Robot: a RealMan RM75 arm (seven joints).
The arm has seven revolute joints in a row. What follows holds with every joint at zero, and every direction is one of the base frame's.
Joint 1 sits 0.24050 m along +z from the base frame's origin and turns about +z.
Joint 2 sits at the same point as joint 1 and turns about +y.
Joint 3 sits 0.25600 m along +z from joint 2 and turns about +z.
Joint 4 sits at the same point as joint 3 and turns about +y.
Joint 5 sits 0.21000 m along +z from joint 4 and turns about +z.
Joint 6 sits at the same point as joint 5 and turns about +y.
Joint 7 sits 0.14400 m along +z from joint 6 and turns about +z.
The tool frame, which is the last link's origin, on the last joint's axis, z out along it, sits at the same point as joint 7; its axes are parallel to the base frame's.
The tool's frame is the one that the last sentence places.
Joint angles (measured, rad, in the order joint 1, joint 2, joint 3, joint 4, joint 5, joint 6, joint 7), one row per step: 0.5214 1.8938 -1.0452 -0.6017 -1.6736 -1.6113 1.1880; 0.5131 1.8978 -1.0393 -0.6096 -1.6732 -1.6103 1.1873; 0.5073 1.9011 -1.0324 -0.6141 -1.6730 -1.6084 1.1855; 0.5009 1.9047 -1.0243 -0.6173 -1.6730 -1.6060 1.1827; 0.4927 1.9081 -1.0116 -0.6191 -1.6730 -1.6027 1.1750; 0.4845 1.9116 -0.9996 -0.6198 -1.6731 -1.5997 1.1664; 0.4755 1.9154 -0.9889 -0.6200 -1.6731 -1.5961 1.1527; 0.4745 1.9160 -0.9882 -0.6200 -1.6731 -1.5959 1.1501
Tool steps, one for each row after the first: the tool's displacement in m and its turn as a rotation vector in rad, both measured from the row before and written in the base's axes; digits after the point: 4 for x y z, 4 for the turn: 0.0011 -0.0011 0.0003 0.0080 0.0036 -0.0036; 0.0009 -0.0005 0.0003 0.0086 0.0036 -0.0037; 0.0013 -0.0007 0.0003 0.0096 0.0041 -0.0052; 0.0023 -0.0008 0.0009 0.0156 0.0047 -0.0060; 0.0024 -0.0011 0.0006 0.0146 0.0044 -0.0058; 0.0028 -0.0014 0.0003 0.0160 0.0024 -0.0027; 0.0003 -0.0002 -0.0001 0.0016 0.0000 0.0009
